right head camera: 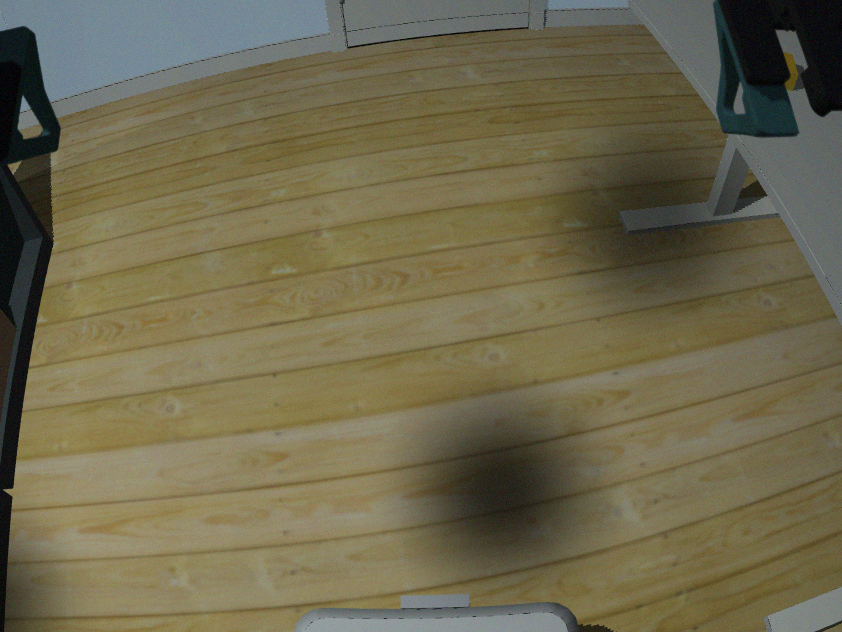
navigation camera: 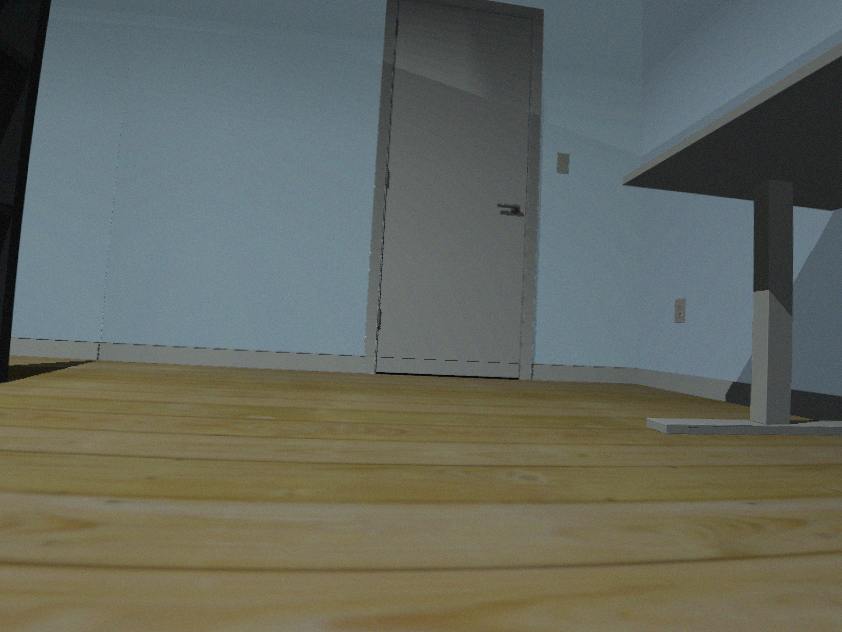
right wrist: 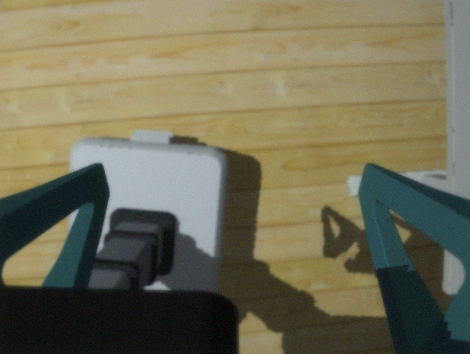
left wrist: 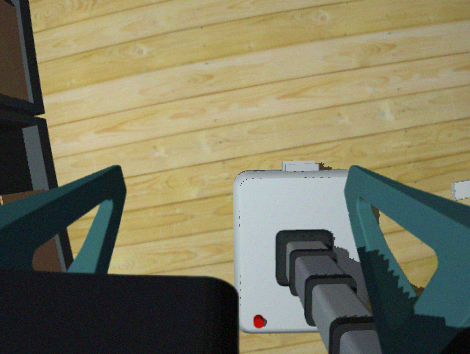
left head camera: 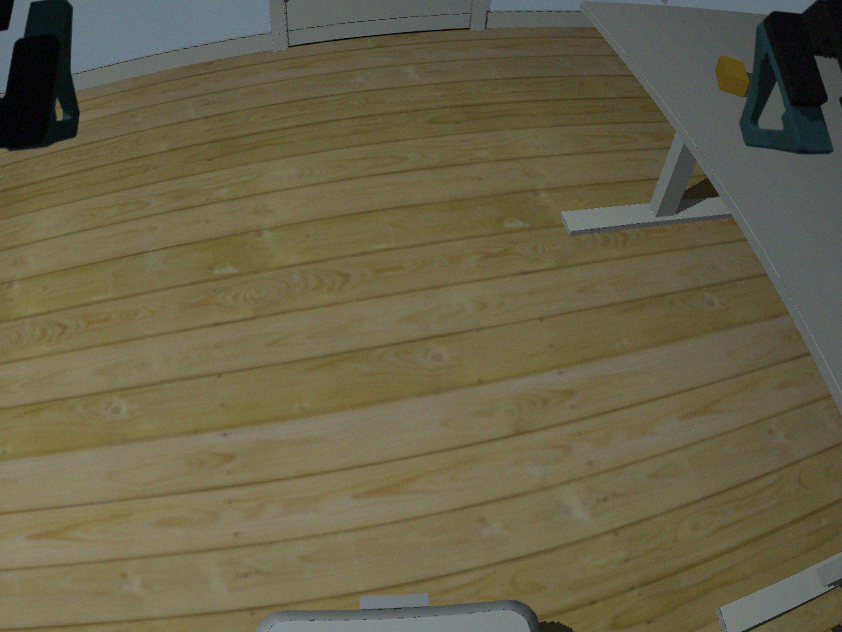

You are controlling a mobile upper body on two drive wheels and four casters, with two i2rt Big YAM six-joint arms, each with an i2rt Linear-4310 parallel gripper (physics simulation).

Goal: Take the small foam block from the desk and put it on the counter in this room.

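Frame: origin at the left arm's base, x down, y left, z ahead, level; metres.
Seen in the pictures: left gripper, fingertip midpoint: (left wrist: 235,178); right gripper, fingertip midpoint: (right head camera: 795,119) (right wrist: 233,177) (left head camera: 806,134).
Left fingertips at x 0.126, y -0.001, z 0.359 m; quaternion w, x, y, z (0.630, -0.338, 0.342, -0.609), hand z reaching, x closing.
Note:
Pixels of each thing's top centre, then the offset from my left fingertips to it. "pt": a spot on its surface instead. Level surfaces: height alone.
- small yellow block, middle of its top: (right head camera: 783,61) (left head camera: 734,68) dz +0.890, dx +0.519, dy -1.033 m
- pale desk, its level: dx +0.564 m
- desk foot, surface spot: (navigation camera: 707,426) pt dz +1.061, dx +1.264, dy -0.925 m
A small yellow block (left head camera: 732,76) (right head camera: 790,71) sits on the pale desk (left head camera: 782,204) (right head camera: 805,183) at the upper right of both head views. In the right head view my right gripper partly hides it. My right gripper (right wrist: 233,177) is open and empty, with its fingers wide apart over the floor in its wrist view. In the left head view it appears just right of the block, apart from it as far as I can tell. My left gripper (left wrist: 235,178) is open and empty, far left of the desk. I cannot make out a counter in these views.
A dark shelf unit (right head camera: 34,292) (left wrist: 34,65) (navigation camera: 30,136) with brown contents stands at the left. A closed door (left head camera: 380,13) (navigation camera: 455,204) is in the far wall. A desk foot (left head camera: 612,219) (navigation camera: 707,426) reaches out over the floor. My white base (left wrist: 270,200) (right wrist: 190,175) shows below.

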